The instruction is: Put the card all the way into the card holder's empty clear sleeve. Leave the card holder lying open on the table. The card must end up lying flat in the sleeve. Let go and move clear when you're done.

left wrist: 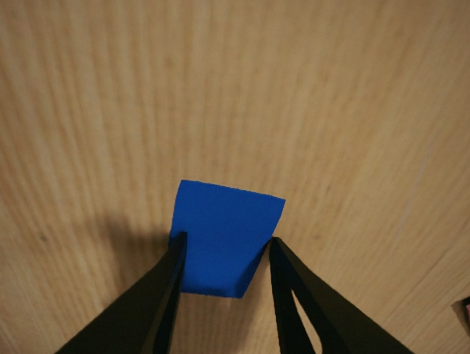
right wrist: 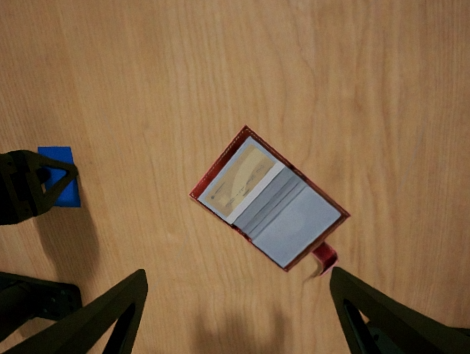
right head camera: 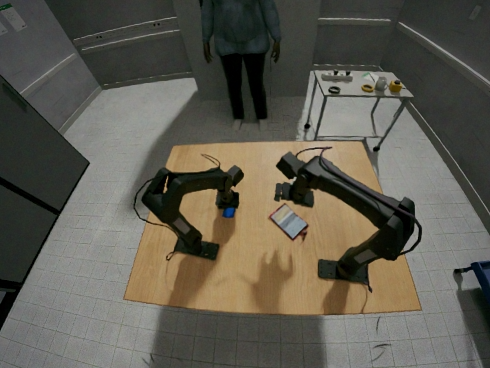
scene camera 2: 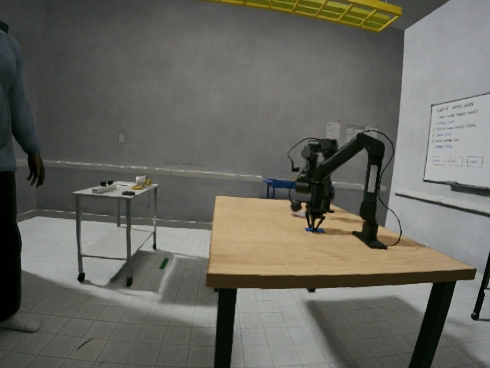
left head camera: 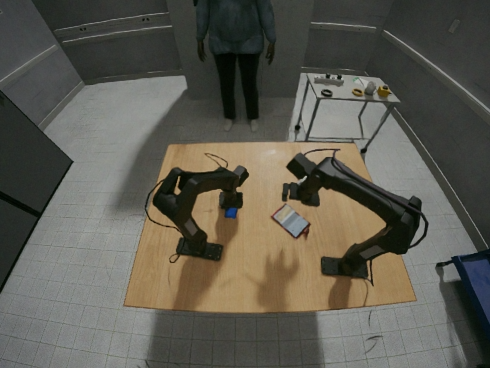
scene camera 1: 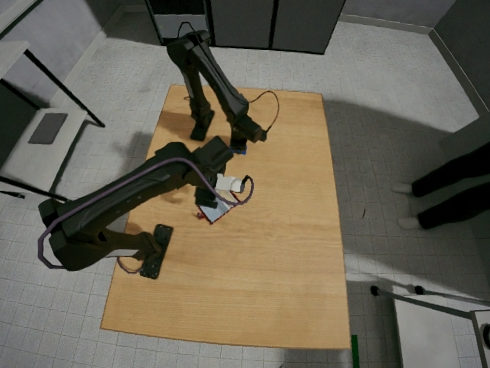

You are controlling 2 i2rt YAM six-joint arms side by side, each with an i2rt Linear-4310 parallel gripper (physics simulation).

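The blue card lies flat on the table. My left gripper is low over it, fingers partly open; the left fingertip overlaps one long edge and the right fingertip stands at the other. The contact under the tips is hidden. The red card holder lies open on the table, its strap at the lower right in the right wrist view. A yellowish card sits in its upper-left half; the other half shows the bare clear sleeve. My right gripper is wide open above the table beside the holder.
The wooden table bears both arm bases. A wheeled cart with rings and small items stands beyond the table, and a person stands behind it. In scene camera 1, the right arm partly hides the holder.
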